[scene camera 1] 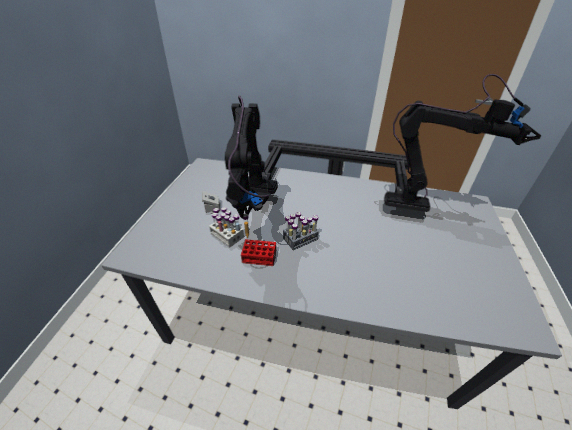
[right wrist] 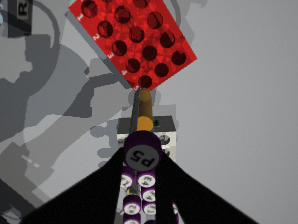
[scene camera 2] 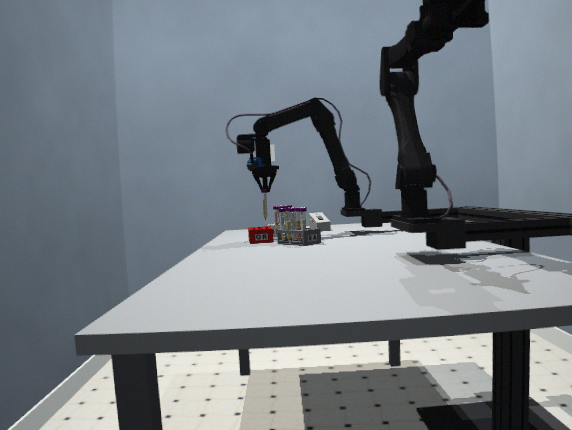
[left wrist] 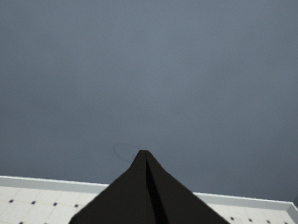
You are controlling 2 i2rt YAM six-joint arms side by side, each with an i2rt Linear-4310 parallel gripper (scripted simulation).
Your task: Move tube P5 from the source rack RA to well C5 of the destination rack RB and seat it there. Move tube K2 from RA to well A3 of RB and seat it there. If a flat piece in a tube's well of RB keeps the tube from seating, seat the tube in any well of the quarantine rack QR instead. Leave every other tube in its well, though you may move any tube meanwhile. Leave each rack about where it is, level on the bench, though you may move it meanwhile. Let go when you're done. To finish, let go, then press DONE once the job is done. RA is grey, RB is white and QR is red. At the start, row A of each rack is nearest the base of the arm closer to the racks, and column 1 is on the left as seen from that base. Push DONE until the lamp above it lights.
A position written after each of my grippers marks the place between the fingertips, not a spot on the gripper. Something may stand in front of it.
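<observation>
Scene camera 1 gives me a red rack QR [scene camera 1: 265, 252]. In the left wrist view I see my left gripper [left wrist: 143, 158], while the red rack QR is out of frame in the left wrist view. The right wrist view shows me my right gripper [right wrist: 140, 157], and there is a tube [right wrist: 143, 150] in it too.
</observation>
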